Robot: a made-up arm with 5 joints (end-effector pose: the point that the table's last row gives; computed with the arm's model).
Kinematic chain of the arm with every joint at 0, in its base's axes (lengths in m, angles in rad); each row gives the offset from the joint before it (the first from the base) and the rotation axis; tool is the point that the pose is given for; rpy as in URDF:
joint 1: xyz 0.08 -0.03 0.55 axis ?
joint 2: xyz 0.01 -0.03 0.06 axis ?
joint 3: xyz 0 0.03 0.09 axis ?
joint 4: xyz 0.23 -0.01 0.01 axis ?
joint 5: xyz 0.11 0.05 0 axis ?
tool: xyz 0.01 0.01 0 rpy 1.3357 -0.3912 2.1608
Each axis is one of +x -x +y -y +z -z.
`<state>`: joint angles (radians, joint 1 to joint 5).
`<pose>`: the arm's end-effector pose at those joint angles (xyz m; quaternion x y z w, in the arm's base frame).
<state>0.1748 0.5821 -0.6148 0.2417 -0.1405</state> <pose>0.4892 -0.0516 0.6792 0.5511 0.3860 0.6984 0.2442</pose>
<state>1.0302 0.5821 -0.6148 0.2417 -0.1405</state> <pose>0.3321 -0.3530 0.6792 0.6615 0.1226 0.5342 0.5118</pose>
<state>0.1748 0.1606 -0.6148 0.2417 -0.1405</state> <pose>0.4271 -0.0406 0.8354 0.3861 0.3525 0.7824 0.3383</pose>
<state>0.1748 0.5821 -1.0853 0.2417 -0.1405</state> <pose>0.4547 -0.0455 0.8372 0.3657 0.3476 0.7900 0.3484</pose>
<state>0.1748 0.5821 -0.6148 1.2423 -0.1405</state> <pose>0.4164 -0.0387 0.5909 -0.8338 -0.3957 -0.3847 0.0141</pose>
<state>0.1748 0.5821 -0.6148 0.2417 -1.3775</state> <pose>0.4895 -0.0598 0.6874 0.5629 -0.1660 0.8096 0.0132</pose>
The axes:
joint 1: -z
joint 2: +y
joint 3: +y
joint 4: +y
joint 5: -x

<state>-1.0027 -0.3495 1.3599 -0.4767 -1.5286</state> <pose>0.1634 0.1758 0.4526 -0.6985 -0.1591 -0.5828 0.3835</pose>
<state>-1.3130 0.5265 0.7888 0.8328 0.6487</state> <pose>0.0470 0.0330 0.3705 -0.1040 -0.9046 0.2654 0.3171</pose>
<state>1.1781 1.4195 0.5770 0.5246 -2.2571</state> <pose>0.0805 0.0568 0.3339 0.4638 -0.7910 -0.3408 0.2075</pose>
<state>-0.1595 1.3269 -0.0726 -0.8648 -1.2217</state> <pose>0.3624 0.0594 0.3794 -0.6524 -0.0047 -0.7533 0.0827</pose>
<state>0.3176 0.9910 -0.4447 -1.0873 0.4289</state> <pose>0.4677 -0.1058 0.6066 0.2541 0.4626 0.6068 0.5943</pose>
